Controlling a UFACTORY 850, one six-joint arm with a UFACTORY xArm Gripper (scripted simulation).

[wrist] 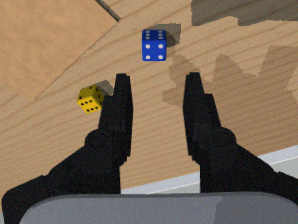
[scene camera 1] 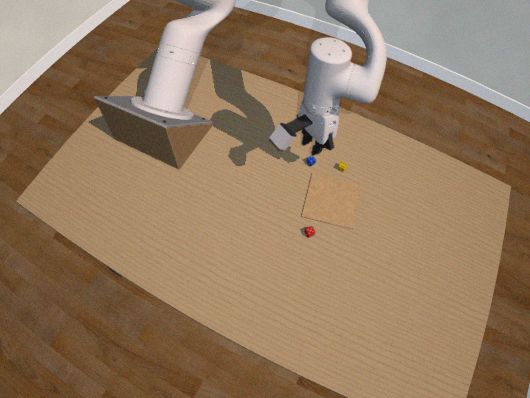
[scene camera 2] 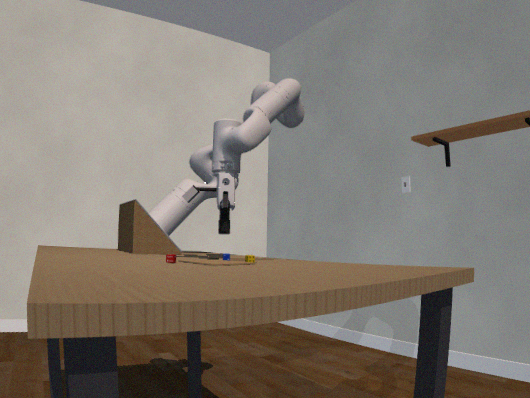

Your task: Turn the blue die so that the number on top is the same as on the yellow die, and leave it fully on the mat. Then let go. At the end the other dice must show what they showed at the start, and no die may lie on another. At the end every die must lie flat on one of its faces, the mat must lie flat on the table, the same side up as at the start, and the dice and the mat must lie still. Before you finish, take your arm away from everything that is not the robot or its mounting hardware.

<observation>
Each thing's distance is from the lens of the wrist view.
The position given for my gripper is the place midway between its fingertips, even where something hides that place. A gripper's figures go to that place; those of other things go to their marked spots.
my gripper (wrist: 157, 90): 0.14 m
blue die (wrist: 154, 42): 0.18 m
</observation>
